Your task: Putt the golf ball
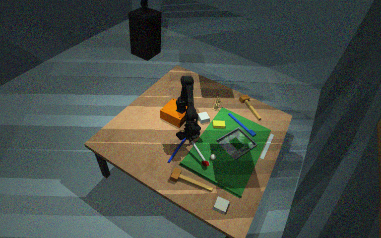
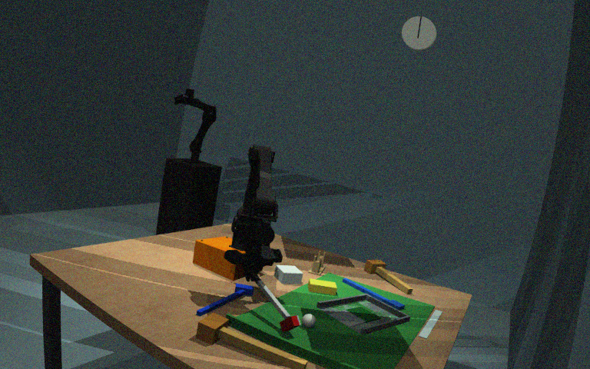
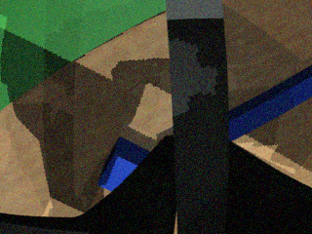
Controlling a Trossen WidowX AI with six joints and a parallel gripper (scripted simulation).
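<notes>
My gripper tip is 60 mm to the left of the blue putter, 60 mm above it and 40 mm past it. Round my gripper tip: yellow block: 320 mm to the left, 110 mm ahead, 60 mm below; then red putter: 110 mm ahead, 40 mm to the right, 10 mm below; then white golf ball: 230 mm ahead, 50 mm below.
</notes>
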